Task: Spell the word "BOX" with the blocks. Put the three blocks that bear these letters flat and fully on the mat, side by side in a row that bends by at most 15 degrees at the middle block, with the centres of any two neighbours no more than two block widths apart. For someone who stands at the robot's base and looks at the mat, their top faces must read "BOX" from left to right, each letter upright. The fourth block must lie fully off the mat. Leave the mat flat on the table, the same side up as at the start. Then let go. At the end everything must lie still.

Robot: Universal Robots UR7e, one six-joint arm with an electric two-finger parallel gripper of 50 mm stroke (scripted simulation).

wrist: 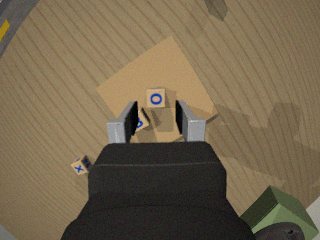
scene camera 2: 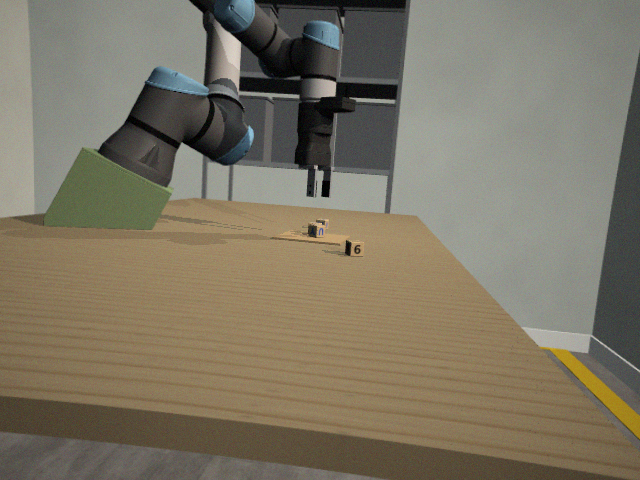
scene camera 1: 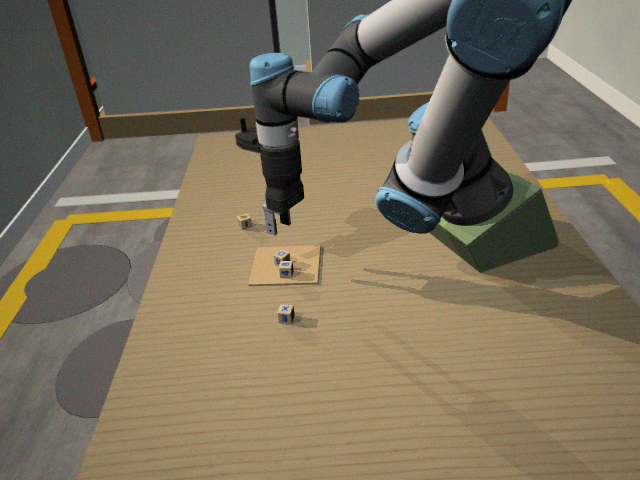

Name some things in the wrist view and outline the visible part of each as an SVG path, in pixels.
The gripper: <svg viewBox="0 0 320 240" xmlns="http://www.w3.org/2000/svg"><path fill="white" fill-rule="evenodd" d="M249 225L239 218L226 198L227 171L211 145L204 142L206 120L203 117L196 117L184 100L176 100L176 124L185 142L128 143L131 137L135 135L139 122L137 101L130 101L117 119L110 119L108 121L109 144L103 148L88 174L89 200L78 217L66 227L60 240L256 240Z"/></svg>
A mat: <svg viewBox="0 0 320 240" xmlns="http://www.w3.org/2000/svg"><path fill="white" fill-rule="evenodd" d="M172 36L144 52L96 88L96 91L116 118L119 117L129 101L137 101L138 108L143 107L150 119L150 124L131 137L135 143L173 142L182 136L179 134L176 125L175 100L184 100L196 117L203 117L205 120L218 113L199 77ZM148 88L165 88L165 108L147 108L146 91Z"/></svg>
